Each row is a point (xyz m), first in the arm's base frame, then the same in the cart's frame.
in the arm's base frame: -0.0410 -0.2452 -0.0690
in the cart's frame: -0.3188 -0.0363 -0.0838
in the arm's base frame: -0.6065 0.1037 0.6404
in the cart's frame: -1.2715 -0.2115 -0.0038
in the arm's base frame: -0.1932 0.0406 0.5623
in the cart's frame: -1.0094 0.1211 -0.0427
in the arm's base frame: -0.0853 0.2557 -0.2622
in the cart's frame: -0.4115 -0.1291 -0.6063
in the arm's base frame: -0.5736 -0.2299 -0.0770
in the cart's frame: -0.5410 -0.5167 -0.0219
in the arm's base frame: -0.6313 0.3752 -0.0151
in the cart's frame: -0.8877 -0.5033 -0.5249
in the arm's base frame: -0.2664 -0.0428 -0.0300
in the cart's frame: -0.5349 -0.2087 -0.2136
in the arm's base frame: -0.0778 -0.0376 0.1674
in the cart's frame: -0.6145 0.0471 -0.1609
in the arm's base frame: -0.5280 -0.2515 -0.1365
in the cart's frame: -0.4654 -0.5031 -0.0351
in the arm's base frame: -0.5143 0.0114 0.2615
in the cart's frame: -0.8925 -0.3003 -0.0991
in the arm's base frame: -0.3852 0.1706 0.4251
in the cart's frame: -1.0399 -0.1029 -0.1892
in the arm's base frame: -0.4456 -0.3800 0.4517
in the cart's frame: -0.8369 -0.1801 0.3211
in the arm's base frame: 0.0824 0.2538 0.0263
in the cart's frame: -0.5684 0.1474 -0.5048
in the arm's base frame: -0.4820 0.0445 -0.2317
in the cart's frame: -0.5051 -0.4849 -0.3464
